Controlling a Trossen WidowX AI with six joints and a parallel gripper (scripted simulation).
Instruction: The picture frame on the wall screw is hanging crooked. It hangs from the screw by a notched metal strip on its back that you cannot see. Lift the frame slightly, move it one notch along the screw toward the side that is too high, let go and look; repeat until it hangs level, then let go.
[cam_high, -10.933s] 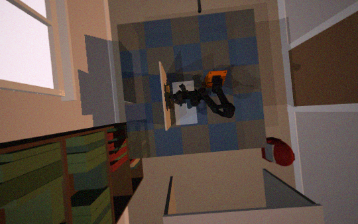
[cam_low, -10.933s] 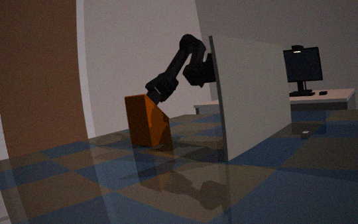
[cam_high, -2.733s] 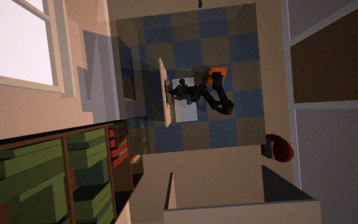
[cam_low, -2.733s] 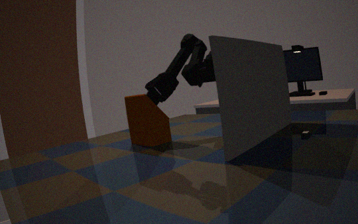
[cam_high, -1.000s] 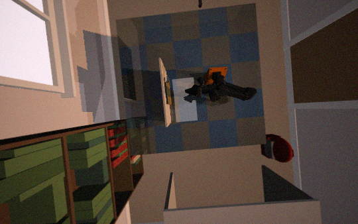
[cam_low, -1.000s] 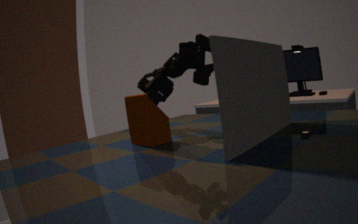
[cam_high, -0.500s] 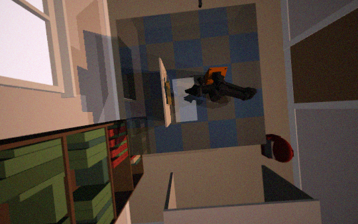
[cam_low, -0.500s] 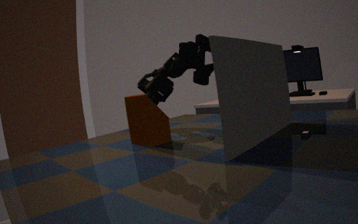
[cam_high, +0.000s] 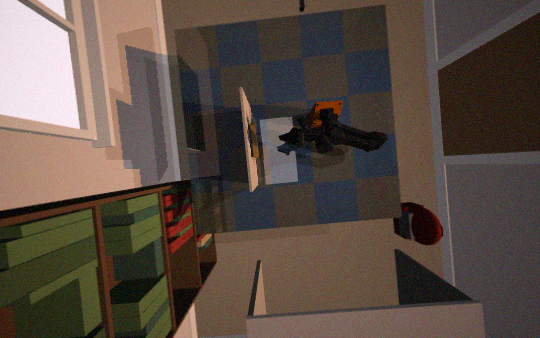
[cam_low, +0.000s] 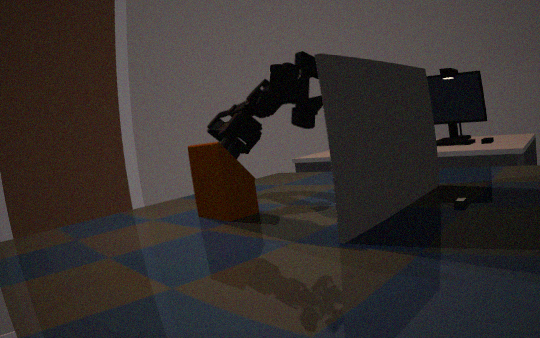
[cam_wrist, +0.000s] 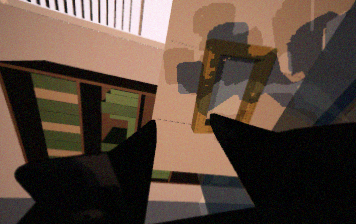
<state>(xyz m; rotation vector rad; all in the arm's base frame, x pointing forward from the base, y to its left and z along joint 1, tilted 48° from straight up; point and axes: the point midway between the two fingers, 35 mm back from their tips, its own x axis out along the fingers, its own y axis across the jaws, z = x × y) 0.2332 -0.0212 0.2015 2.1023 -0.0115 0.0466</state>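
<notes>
Right now my gripper tip is 130 mm short of the picture frame, 10 mm to the left of it and 110 mm above it. From my gripper tip the other things lie so: wall panel: 140 mm ahead, 130 mm below.
</notes>
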